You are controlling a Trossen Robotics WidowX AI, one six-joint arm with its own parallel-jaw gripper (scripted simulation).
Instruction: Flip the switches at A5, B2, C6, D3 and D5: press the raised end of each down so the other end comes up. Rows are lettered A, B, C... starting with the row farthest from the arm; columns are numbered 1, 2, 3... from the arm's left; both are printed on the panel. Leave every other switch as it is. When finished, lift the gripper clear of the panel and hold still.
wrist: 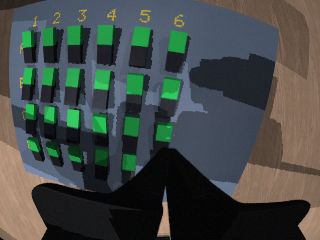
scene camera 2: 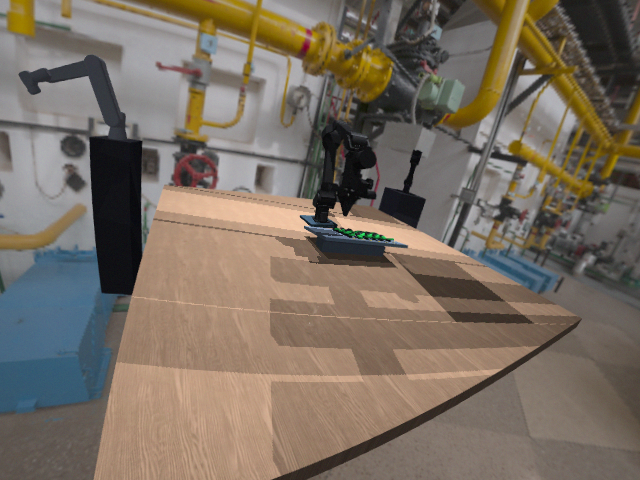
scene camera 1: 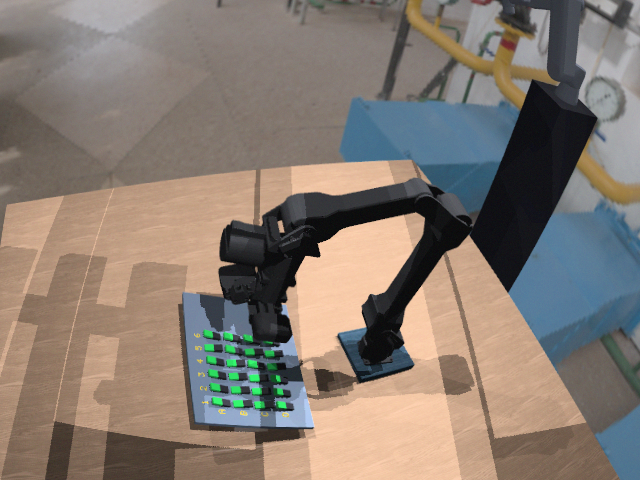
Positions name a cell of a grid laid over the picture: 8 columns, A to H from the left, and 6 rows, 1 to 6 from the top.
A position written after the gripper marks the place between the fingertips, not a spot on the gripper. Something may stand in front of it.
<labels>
gripper: wrist E4; scene camera 2 E3; scene camera 1 D5
</labels>
